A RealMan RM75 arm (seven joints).
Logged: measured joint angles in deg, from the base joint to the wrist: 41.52 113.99 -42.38 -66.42 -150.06 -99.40 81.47; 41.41 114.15 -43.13 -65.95 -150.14 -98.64 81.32; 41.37 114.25 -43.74 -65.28 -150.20 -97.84 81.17; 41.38 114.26 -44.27 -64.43 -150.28 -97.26 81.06; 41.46 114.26 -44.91 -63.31 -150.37 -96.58 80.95; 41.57 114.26 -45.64 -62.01 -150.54 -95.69 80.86; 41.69 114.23 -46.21 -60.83 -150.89 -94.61 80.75; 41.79 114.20 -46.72 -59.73 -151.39 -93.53 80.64; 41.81 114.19 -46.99 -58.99 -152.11 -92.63 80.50; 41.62 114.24 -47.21 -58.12 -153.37 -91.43 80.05; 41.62 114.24 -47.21 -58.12 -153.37 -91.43 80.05; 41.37 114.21 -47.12 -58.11 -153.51 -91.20 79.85; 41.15 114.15 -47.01 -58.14 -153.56 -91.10 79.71; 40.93 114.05 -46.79 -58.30 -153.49 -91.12 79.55
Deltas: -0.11 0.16 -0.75 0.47 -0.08 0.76 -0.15; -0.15 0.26 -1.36 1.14 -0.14 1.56 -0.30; -0.14 0.27 -1.89 1.99 -0.22 2.14 -0.41; -0.06 0.27 -2.53 3.11 -0.31 2.82 -0.52; 0.05 0.27 -3.26 4.41 -0.48 3.71 -0.61; 0.17 0.24 -3.83 5.59 -0.83 4.79 -0.72; 0.27 0.21 -4.34 6.69 -1.33 5.87 -0.83; 0.29 0.20 -4.61 7.43 -2.05 6.77 -0.97; 0.10 0.25 -4.83 8.30 -3.31 7.97 -1.42; 0.10 0.25 -4.83 8.30 -3.31 7.97 -1.42; -0.15 0.22 -4.74 8.31 -3.45 8.20 -1.62; -0.37 0.16 -4.63 8.28 -3.50 8.30 -1.76; -0.59 0.06 -4.41 8.12 -3.43 8.28 -1.92
